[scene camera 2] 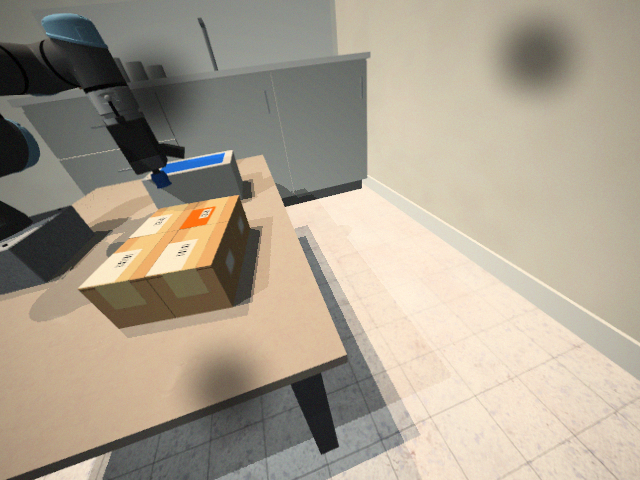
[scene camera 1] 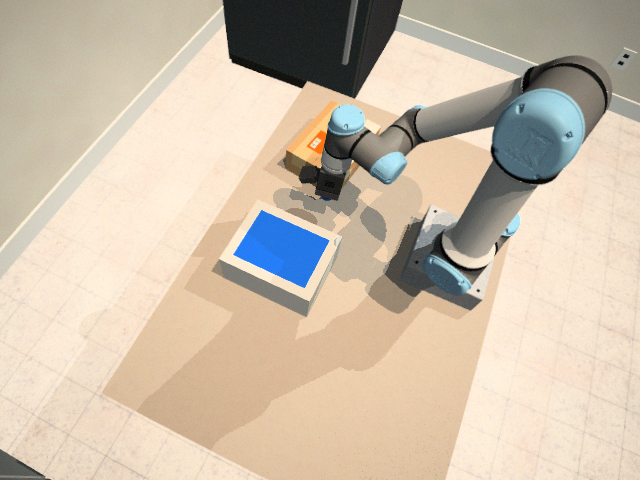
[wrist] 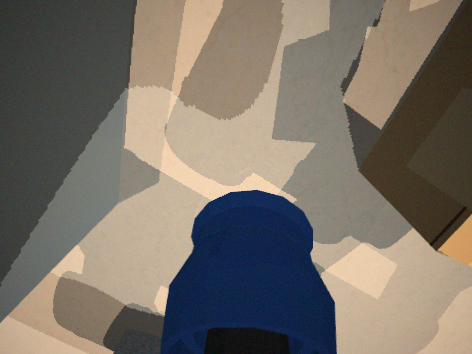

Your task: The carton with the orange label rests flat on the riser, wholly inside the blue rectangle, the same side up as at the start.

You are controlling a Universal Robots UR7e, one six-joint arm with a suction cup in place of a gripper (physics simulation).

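Frame: origin at the arm's base, x ahead, y left, z up, level; centimetres.
Seen in the pictures: hand, tool point: [scene camera 2: 164, 185] [wrist: 251, 243].
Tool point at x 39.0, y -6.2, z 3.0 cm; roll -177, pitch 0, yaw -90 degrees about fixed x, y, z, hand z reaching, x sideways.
Observation:
A point is followed by its place in that frame.
The carton with the orange label [scene camera 1: 316, 142] {z 0.3, x 46.4, y -25.9 cm} [scene camera 2: 197, 218] {z 0.3, x 44.9, y -27.0 cm} lies flat on the table, label up, at the riser-side corner of a tight block of cartons. The riser [scene camera 1: 264, 285] {z -0.4, x 48.3, y 22.6 cm} [scene camera 2: 199, 187] {z -2.2, x 45.9, y 2.6 cm} [wrist: 60, 75] {z -2.5, x 43.1, y 3.2 cm} is a pale box with a blue rectangle [scene camera 1: 281, 248] {z 3.0, x 46.5, y 13.0 cm} [scene camera 2: 196, 162] {z 3.0, x 47.6, y 12.6 cm} on top; no carton stands on it. My suction gripper [scene camera 1: 325, 198] [scene camera 2: 162, 180] [wrist: 252, 200] has a dark blue cup. It hangs above the table between the block and the riser, with nothing on it. The arm hides part of the block in scene camera 1.
Cartons with white labels [scene camera 2: 178, 255] {z 0.3, x 41.6, y -39.0 cm} [scene camera 2: 121, 266] {z 0.3, x 33.5, y -36.4 cm} touch the orange-labelled one. The grey robot base block [scene camera 1: 426, 245] {z 0.6, x 9.5, y 0.5 cm} [scene camera 2: 56, 248] {z -5.0, x 11.3, y -5.4 cm} stands on the table [scene camera 1: 392, 413] {z -9.0, x 10.0, y 43.6 cm} [scene camera 2: 289, 330] {z -9.0, x 52.4, y -53.8 cm}. A black fridge [scene camera 1: 294, 36] stands beyond the table's end. Grey cabinets [scene camera 2: 320, 124] stand beyond the riser.

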